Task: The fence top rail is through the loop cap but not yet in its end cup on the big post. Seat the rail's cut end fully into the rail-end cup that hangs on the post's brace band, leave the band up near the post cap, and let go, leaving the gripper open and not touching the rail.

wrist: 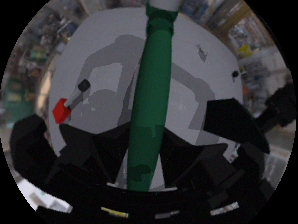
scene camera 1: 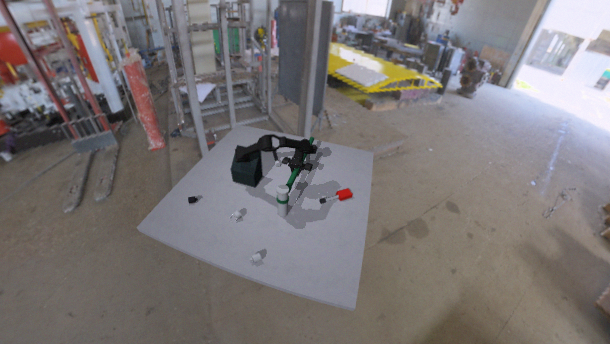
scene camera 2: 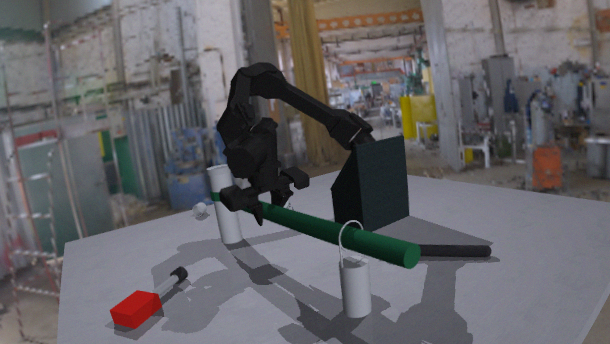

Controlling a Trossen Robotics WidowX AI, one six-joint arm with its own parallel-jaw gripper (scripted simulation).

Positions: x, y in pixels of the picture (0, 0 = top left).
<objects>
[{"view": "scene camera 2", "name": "gripper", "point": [267, 222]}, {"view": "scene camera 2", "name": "green top rail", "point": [405, 254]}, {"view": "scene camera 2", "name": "black bar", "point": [430, 250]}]
</objects>
